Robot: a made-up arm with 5 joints. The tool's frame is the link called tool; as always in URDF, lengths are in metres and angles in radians. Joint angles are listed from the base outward. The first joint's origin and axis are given. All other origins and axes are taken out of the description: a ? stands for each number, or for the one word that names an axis. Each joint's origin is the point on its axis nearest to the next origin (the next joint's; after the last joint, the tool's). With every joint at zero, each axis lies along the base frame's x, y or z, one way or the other. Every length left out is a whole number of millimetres.
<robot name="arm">
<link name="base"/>
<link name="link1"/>
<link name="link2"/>
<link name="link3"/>
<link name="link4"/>
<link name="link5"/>
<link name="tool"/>
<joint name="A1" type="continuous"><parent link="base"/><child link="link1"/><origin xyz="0 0 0.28"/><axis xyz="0 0 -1"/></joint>
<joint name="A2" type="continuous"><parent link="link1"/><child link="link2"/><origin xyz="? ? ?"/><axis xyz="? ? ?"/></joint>
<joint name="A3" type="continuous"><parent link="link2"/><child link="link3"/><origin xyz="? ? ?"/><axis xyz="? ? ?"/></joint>
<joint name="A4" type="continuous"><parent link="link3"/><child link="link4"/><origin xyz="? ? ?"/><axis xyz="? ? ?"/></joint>
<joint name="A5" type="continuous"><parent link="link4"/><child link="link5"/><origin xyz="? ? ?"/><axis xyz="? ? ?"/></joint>
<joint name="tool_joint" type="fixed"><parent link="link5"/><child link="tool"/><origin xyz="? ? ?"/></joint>
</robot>
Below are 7 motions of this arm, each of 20 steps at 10 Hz.
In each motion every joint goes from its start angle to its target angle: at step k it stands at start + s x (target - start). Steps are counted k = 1, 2, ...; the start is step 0. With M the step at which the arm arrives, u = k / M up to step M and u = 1 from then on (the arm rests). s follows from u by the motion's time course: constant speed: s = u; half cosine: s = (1 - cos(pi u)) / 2; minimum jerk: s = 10 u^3 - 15 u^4 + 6 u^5.
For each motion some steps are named. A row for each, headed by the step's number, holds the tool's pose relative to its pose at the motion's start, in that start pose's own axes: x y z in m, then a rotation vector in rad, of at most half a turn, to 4 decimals.
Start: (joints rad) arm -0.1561 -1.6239 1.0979 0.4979 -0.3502
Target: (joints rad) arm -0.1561 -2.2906 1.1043 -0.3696 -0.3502
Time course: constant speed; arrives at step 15
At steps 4, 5, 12, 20:
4: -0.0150 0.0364 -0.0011 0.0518 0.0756 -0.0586
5: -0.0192 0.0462 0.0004 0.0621 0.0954 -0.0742
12: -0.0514 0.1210 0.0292 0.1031 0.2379 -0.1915
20: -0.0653 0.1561 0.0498 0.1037 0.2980 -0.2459

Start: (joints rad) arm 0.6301 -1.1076 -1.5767 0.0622 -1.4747
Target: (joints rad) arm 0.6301 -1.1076 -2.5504 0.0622 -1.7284
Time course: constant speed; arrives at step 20
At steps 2, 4, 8, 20:
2: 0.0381 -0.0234 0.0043 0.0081 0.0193 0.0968
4: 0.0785 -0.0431 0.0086 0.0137 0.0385 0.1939
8: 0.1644 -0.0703 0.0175 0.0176 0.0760 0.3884
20: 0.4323 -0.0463 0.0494 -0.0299 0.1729 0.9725

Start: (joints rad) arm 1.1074 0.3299 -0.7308 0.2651 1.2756
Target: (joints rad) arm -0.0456 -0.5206 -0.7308 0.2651 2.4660
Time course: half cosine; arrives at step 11
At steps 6, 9, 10, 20:
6: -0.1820 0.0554 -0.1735 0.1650 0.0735 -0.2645
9: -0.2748 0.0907 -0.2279 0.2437 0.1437 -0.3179
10: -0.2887 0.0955 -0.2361 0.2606 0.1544 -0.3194
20: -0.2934 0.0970 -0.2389 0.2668 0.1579 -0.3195

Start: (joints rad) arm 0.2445 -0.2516 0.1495 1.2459 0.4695
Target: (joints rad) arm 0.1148 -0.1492 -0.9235 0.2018 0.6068
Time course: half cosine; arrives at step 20
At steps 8, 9, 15, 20:
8: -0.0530 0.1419 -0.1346 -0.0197 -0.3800 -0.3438
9: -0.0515 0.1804 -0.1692 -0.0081 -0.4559 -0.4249
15: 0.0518 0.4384 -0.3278 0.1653 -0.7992 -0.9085
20: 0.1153 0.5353 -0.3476 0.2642 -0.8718 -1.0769

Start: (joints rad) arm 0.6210 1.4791 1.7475 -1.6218 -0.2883
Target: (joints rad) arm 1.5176 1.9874 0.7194 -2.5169 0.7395
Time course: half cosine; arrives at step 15
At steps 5, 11, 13, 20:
5: -0.0501 0.1378 -0.0475 0.0384 -0.2242 -0.3486
11: 0.0291 0.5301 -0.0210 -0.0229 -0.5939 -1.1295
13: 0.0560 0.5941 0.0173 -0.0652 -0.6227 -1.2651
20: 0.0640 0.6140 0.0330 -0.0827 -0.6285 -1.3088

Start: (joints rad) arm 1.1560 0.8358 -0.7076 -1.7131 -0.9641
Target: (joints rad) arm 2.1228 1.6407 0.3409 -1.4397 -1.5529
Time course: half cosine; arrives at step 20
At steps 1, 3, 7, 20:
1: 0.0025 -0.0039 -0.0036 0.0029 -0.0063 0.0075
3: 0.0233 -0.0329 -0.0316 0.0251 -0.0565 0.0654
7: 0.1320 -0.1304 -0.1481 0.1097 -0.3087 0.3050
20: 0.4817 -0.1965 -0.3693 0.2957 -1.3576 0.7780

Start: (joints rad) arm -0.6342 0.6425 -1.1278 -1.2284 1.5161
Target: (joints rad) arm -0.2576 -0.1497 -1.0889 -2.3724 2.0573
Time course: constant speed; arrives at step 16
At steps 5, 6, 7, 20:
5: -0.0168 0.0356 0.1697 -0.6249 -0.2317 0.0454
6: -0.0214 0.0529 0.2012 -0.7503 -0.2737 0.0628
7: -0.0263 0.0735 0.2313 -0.8758 -0.3134 0.0831
20: -0.0598 0.3904 0.3850 -1.9985 -0.4927 0.4186

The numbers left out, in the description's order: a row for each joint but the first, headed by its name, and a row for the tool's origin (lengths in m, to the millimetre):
A2: xyz -0.11 -0.32 0, axis 0 -1 0
A3: xyz 0.11 0 0.1, axis -1 0 0
A4: xyz 0 0.06 -0.11, axis 0 0 1
A5: xyz 0.02 -0.44 0, axis 0 -1 0
tool: xyz -0.37 0 0.01

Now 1 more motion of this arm.
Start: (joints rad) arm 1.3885 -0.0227 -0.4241 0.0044 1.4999
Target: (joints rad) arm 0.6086 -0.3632 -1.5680 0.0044 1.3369
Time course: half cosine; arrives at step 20
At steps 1, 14, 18, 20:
1: -0.0026 0.0032 -0.0010 0.0040 0.0049 -0.0067
14: -0.0751 0.4184 0.1392 0.3012 0.7747 -0.7512
18: -0.0149 0.4901 0.1983 0.2983 0.9724 -0.8888
20: -0.0051 0.4989 0.2056 0.2956 0.9989 -0.9063

